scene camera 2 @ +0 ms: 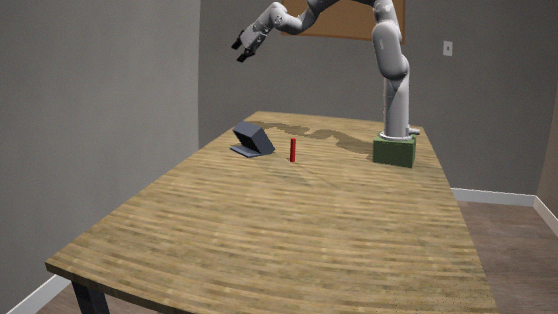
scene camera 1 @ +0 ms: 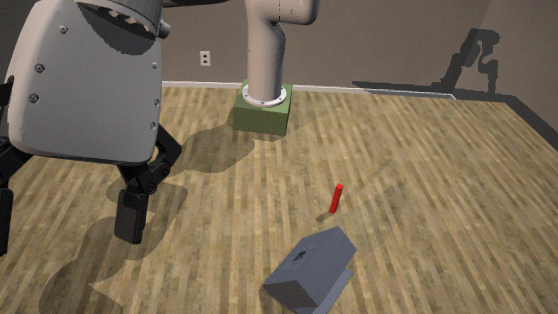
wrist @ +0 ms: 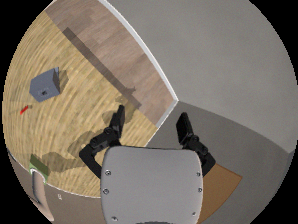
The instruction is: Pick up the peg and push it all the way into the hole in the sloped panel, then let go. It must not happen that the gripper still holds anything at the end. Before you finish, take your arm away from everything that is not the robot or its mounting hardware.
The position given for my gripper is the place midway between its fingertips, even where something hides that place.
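Note:
My gripper (scene camera 1: 68,245) is visible; the wrist view shows the gripper (wrist: 152,115) as well.

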